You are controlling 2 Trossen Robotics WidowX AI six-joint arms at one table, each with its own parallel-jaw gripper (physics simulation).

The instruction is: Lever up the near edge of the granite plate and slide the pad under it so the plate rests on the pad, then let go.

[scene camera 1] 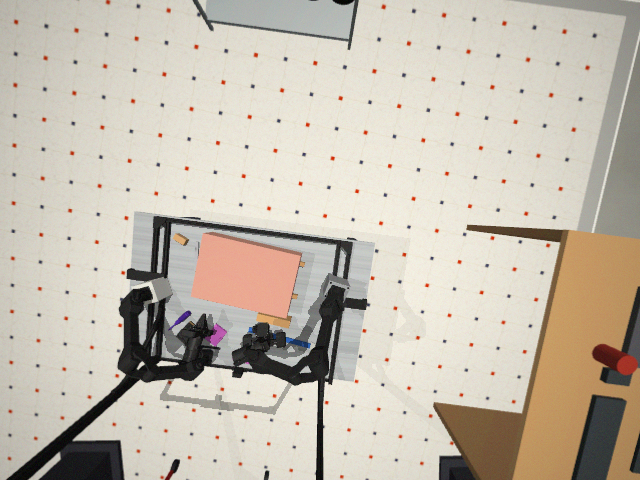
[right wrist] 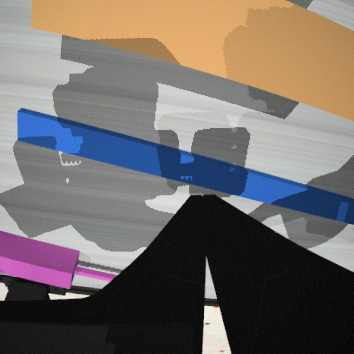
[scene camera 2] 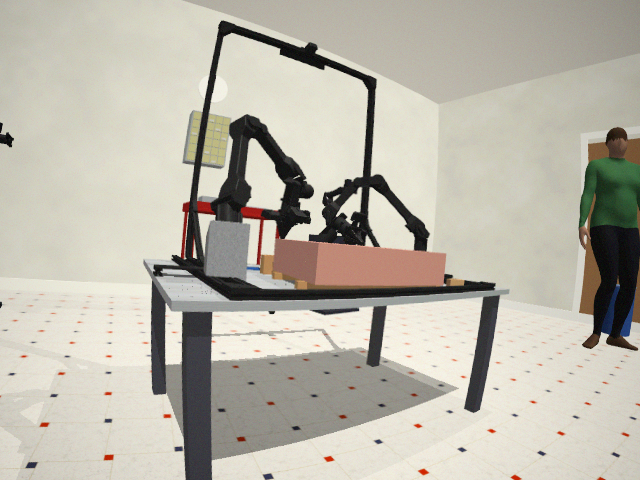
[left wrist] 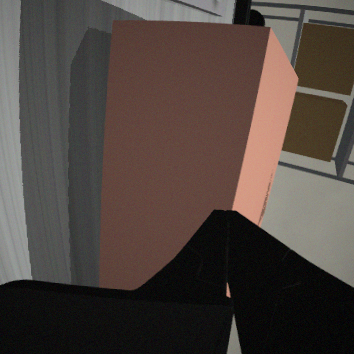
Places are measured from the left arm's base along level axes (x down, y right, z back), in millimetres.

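Where they show: left gripper, fingertip midpoint: (scene camera 1: 204, 313) (scene camera 2: 362, 243) (left wrist: 222, 220); right gripper, fingertip midpoint: (right wrist: 201, 206); left arm's base, link origin: (scene camera 1: 144, 294); right arm's base, link origin: (scene camera 1: 336, 292) (scene camera 2: 227, 229).
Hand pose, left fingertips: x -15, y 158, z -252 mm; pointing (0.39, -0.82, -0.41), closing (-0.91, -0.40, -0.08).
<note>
Each offset is from my left fingertips to the centre of the thing.
The granite plate, a thick salmon slab {dy -118, dx +60, dz -231 mm} (scene camera 1: 247, 274) (scene camera 2: 379, 266) (left wrist: 175, 140), lies on tan strips (scene camera 1: 294, 296) (scene camera 2: 300, 284). A tan block, perhaps the pad {dy +142, dx +99, dz -279 mm} (scene camera 1: 273, 320) (scene camera 2: 266, 264) (right wrist: 200, 30), is at the slab's near edge in scene camera 1; whether any of it is under the slab is hidden. My left gripper (scene camera 1: 203, 317) (left wrist: 222, 220) is shut and empty, its tips in front of the slab's side in the left wrist view. My right gripper (scene camera 2: 282, 236) (right wrist: 201, 206) is shut and empty, above the table near the tan block and over a blue bar.
The blue bar {dy +271, dx +121, dz -288 mm} (scene camera 1: 298, 342) (right wrist: 125, 150) lies in front of the tan block. A magenta piece {dy +160, dx +124, dz +49 mm} (scene camera 1: 218, 334) and a purple tool {dy +37, dx +117, dz +210 mm} (scene camera 1: 180, 319) lie near my left gripper. A magenta-handled item {dy +326, dx +116, dz -81 mm} (right wrist: 40, 262) lies near the table edge. A small tan block {dy -367, dx +116, dz +64 mm} (scene camera 1: 180, 239) (scene camera 2: 455, 282) sits beyond the slab.
</note>
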